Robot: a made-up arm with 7 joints. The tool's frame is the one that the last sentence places.
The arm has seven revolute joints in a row. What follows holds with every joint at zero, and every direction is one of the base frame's.
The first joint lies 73.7 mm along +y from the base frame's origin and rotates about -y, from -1.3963 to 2 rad.
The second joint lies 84.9 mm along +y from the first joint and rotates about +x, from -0.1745 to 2 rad.
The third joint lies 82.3 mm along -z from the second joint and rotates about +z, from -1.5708 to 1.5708 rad.
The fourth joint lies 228.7 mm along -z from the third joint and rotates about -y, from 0 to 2.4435 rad.
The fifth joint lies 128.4 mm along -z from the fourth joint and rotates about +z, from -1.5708 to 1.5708 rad.
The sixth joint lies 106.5 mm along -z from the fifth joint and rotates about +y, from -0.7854 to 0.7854 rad.
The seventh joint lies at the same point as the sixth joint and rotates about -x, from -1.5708 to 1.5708 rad.
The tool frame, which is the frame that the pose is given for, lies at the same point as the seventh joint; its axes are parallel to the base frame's.
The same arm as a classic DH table. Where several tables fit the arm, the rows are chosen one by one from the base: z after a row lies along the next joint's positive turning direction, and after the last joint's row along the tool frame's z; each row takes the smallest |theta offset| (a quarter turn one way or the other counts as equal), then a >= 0, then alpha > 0; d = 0 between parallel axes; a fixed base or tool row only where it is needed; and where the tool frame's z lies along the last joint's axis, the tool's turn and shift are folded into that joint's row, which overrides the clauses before.
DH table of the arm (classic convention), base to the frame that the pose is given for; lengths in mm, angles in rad. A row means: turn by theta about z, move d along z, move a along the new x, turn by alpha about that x. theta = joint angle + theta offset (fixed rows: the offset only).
base (fixed): theta offset 0  d 0  a 0  alpha 1.5708
joint 1: theta offset 1.5708  d -158.6  a 0  alpha 1.5708
joint 2: theta offset 1.5708  d 0  a 0  alpha 1.5708
joint 3: theta offset 1.5708  d -311  a 0  alpha 1.5708
joint 4: theta offset 0  d 0  a 0  alpha -1.5708
joint 5: theta offset 0  d -234.9  a 0  alpha -1.5708
joint 6: theta offset -1.5708  d 0  a 0  alpha 1.5708
joint 7: theta offset 1.5708  d 0  a 0  alpha 1.5708
tool (fixed): theta offset -1.5708  d 0  a 0  alpha 0
Joint limits (rad, base to tool): -1.3963..2 -0.1745..2 -1.5708..1.5708 0..2.4435 -1.5708..1.5708 -0.7854..0.7854 -1.5708..1.5708

